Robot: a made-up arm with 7 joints.
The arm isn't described. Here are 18 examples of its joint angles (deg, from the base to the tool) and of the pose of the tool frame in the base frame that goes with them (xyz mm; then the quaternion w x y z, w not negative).
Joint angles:
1: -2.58 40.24 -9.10 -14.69 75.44 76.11 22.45
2: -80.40 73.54 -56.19 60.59 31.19 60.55 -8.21
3: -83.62 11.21 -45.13 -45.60 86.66 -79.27 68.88
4: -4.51 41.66 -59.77 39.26 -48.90 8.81 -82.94
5: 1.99 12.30 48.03 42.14 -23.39 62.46 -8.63
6: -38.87 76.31 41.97 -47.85 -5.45 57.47 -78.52
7: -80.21 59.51 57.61 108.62 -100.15 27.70 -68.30
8: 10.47 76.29 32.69 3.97 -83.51 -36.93 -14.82
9: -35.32 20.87 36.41 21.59 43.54 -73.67 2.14
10: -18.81 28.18 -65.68 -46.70 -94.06 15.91 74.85
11: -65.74 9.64 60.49 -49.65 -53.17 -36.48 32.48
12: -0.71 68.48 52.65 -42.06 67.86 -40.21 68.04
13: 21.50 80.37 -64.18 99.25 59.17 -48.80 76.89
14: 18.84 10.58 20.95 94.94 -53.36 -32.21 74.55
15: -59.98 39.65 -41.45 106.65 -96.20 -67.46 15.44
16: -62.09 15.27 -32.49 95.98 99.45 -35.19 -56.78
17: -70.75 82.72 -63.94 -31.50 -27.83 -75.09 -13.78
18: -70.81 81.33 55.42 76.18 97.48 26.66 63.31
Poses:
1: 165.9 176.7 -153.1 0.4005 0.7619 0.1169 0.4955
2: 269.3 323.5 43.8 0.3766 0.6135 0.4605 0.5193
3: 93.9 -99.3 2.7 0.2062 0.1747 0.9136 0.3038
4: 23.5 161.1 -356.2 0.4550 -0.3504 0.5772 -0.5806
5: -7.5 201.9 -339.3 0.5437 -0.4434 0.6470 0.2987
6: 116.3 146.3 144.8 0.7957 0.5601 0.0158 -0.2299
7: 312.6 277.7 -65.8 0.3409 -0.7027 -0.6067 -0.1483
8: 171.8 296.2 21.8 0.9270 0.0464 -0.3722 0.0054
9: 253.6 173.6 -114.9 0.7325 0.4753 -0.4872 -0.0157
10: 58.5 -68.5 -111.8 0.7663 -0.1744 0.5732 -0.2319
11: 92.5 170.1 41.2 0.2058 -0.4918 -0.8271 0.1780
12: 138.0 144.2 51.7 0.0766 0.5735 -0.8147 0.0384
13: -105.6 413.6 -25.6 0.3008 0.7008 0.3927 -0.5140
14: -216.8 144.8 -314.9 0.0445 0.2762 0.4650 0.8399
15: 240.2 287.8 -143.5 0.7445 0.0659 -0.2920 0.5968
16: 281.8 89.0 -275.1 0.0316 -0.5966 -0.4569 0.6590
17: 175.0 56.6 7.1 0.4248 0.1688 -0.5638 -0.6879
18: 132.6 417.1 62.4 0.1017 0.5870 0.1200 0.7942
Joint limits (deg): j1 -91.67..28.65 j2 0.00..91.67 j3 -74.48..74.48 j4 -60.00..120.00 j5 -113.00..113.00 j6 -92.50..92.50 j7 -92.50..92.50
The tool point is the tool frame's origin. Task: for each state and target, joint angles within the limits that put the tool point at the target. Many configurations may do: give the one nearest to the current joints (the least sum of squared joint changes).
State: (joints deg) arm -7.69 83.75 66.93 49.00 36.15 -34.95 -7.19
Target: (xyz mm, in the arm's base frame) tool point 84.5 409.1 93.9
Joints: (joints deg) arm -8.62 87.42 69.59 59.18 36.48 -27.28 -7.19
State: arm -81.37 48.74 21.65 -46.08 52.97 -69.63 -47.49
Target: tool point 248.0 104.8 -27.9
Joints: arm -40.09 40.39 11.70 -8.35 64.11 -70.30 -47.49
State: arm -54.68 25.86 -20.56 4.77 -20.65 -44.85 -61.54
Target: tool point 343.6 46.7 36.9
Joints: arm -71.12 30.40 -14.38 24.78 -22.79 -35.23 -61.54
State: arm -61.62 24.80 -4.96 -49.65 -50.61 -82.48 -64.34
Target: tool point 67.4 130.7 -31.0
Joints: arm -23.51 10.21 27.54 -60.00 -55.74 -92.50 -64.34
